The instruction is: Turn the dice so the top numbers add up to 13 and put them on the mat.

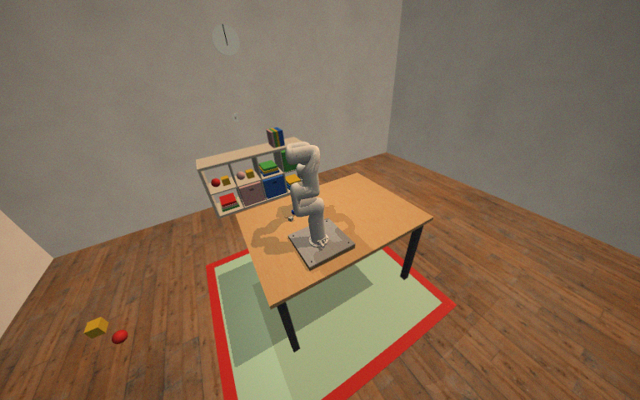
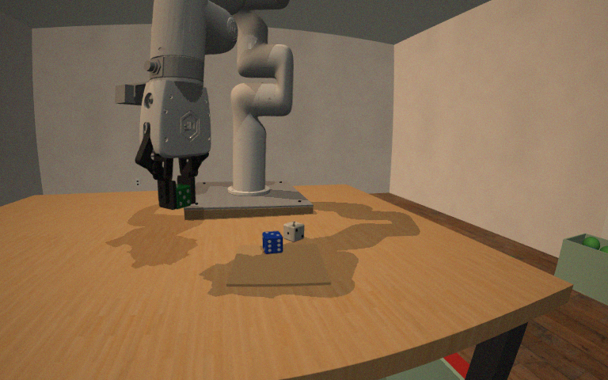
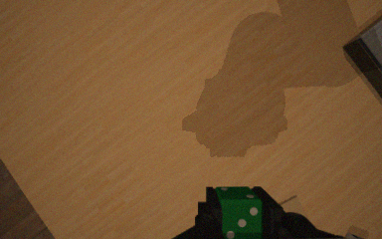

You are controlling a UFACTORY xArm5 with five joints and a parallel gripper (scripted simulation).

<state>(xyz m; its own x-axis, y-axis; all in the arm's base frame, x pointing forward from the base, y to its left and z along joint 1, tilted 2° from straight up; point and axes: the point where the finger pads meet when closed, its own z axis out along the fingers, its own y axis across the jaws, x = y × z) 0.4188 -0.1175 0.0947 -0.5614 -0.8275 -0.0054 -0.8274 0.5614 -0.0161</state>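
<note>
Now: the tan mat 1 cm ahead of my hand, 15 cm to the left of it and 12 cm below it. Also, from my hand: green die (1 cm below); then blue die (4 cm behind, 14 cm to the left, 10 cm below); then white die (10 cm behind, 19 cm to the left, 10 cm below).
</note>
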